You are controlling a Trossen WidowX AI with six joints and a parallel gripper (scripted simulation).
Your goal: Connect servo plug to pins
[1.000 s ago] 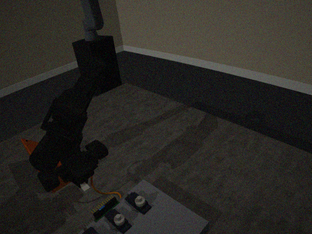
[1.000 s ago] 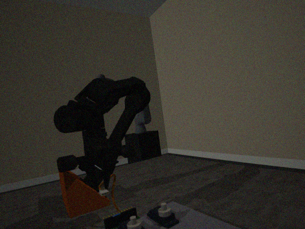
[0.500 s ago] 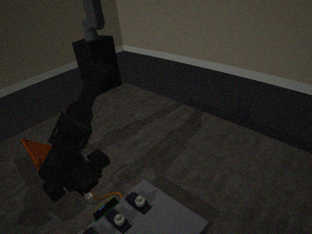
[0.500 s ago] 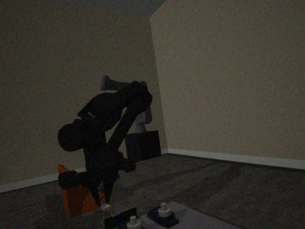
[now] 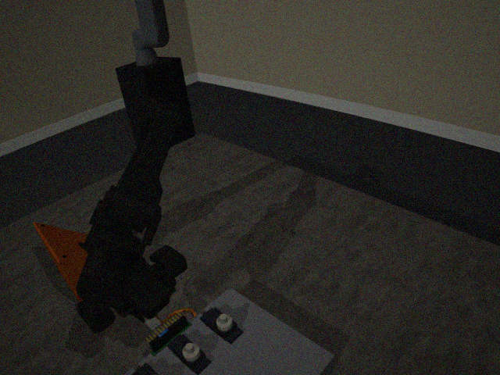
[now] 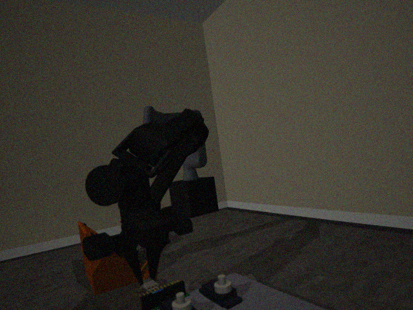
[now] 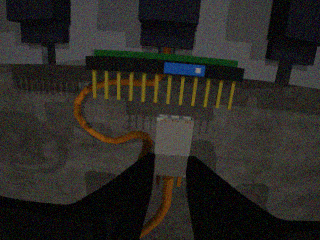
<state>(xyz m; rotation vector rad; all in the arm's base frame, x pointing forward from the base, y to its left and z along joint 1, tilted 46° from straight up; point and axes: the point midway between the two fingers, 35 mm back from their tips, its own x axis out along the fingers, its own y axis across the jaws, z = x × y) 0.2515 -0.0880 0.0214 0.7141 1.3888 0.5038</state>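
Right now the blue band is 5 cm ahead of my gripper tip and 1 cm to the right of it. The rest, counted from my gripper tip: servo (10 cm ahead, 2 cm below); grey holder plate (21 cm ahead, 1 cm to the right, 5 cm below); black header (5 cm ahead, 1 cm below).
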